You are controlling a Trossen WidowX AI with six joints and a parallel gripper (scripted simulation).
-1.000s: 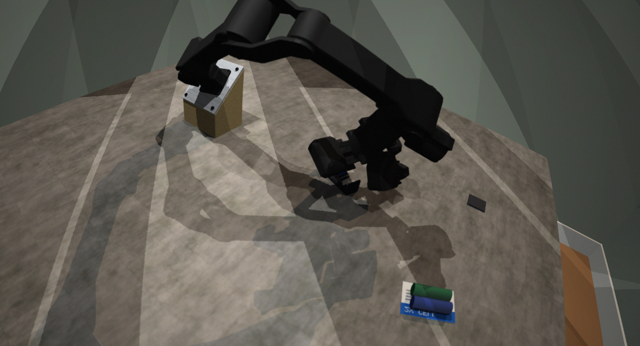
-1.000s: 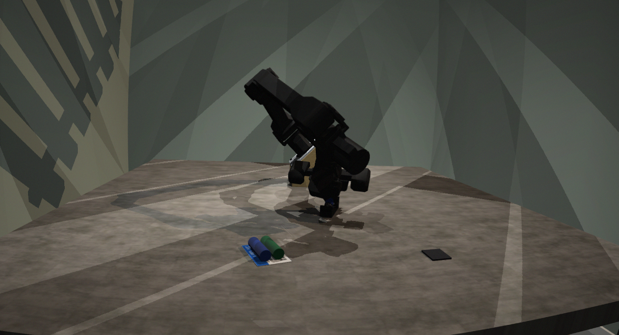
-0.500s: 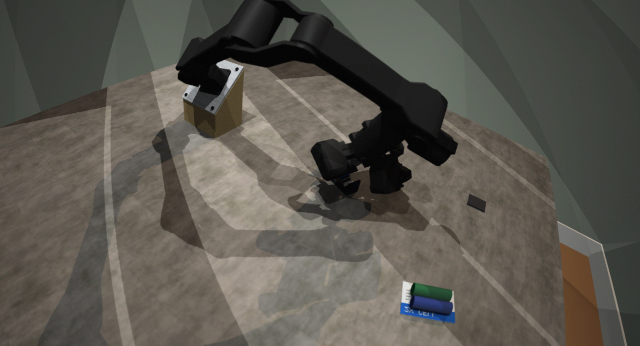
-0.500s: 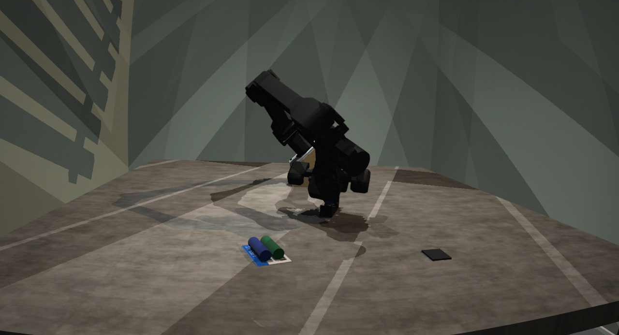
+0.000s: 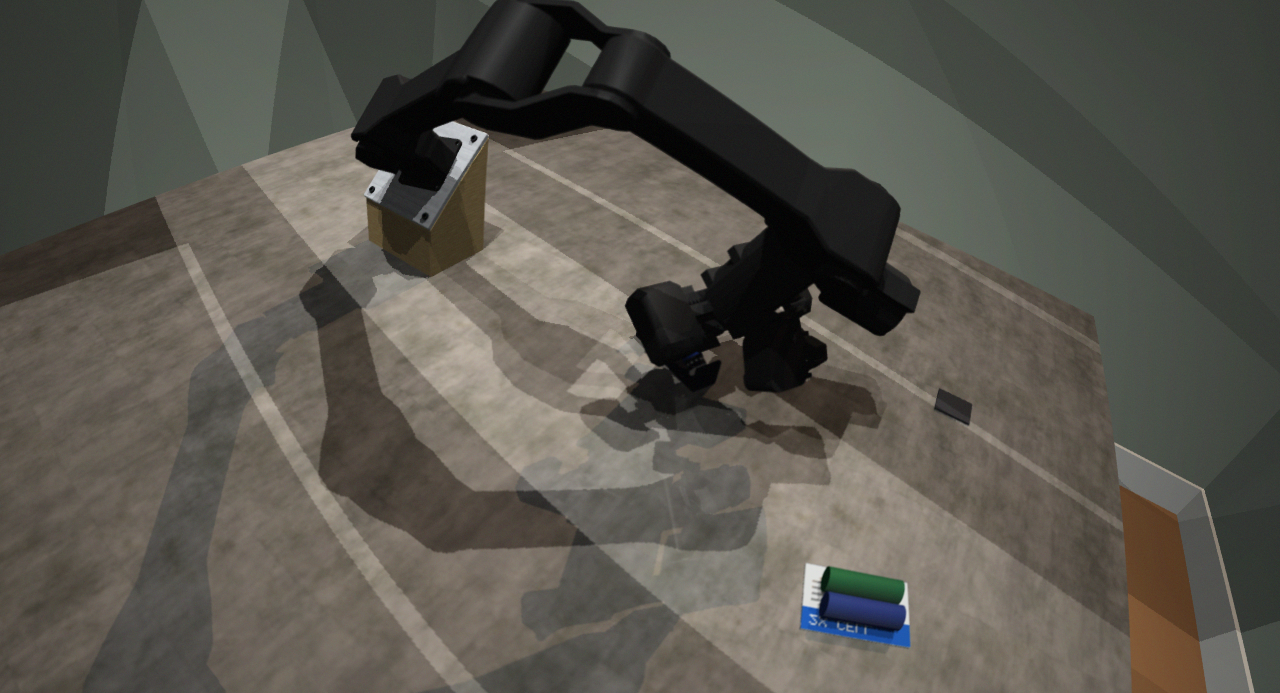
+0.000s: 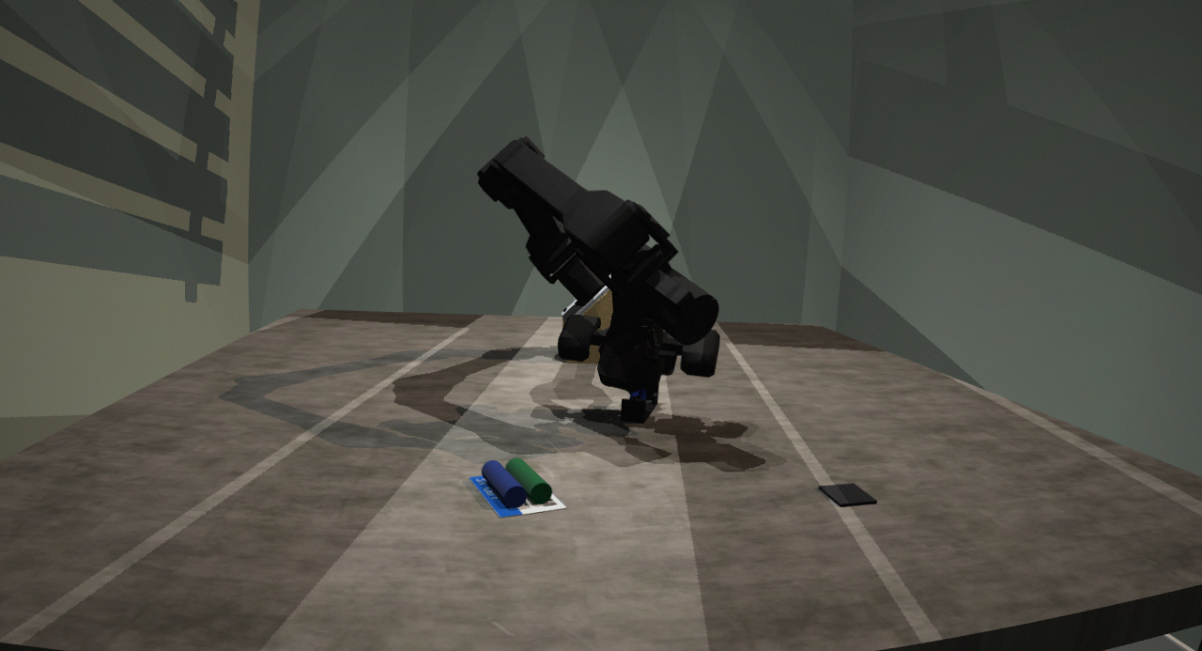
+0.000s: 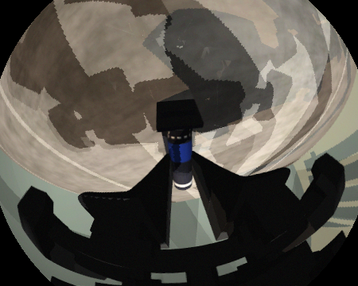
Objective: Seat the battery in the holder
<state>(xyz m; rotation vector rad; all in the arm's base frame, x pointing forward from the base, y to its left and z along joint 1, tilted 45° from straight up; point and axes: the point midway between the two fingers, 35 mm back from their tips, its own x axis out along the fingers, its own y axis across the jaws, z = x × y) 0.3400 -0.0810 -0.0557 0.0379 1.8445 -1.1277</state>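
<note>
Right now the battery is 1 cm above my gripper tip. From my gripper tip the other things lie so: black square 30 cm ahead, 12 cm to the left, 2 cm below.
</note>
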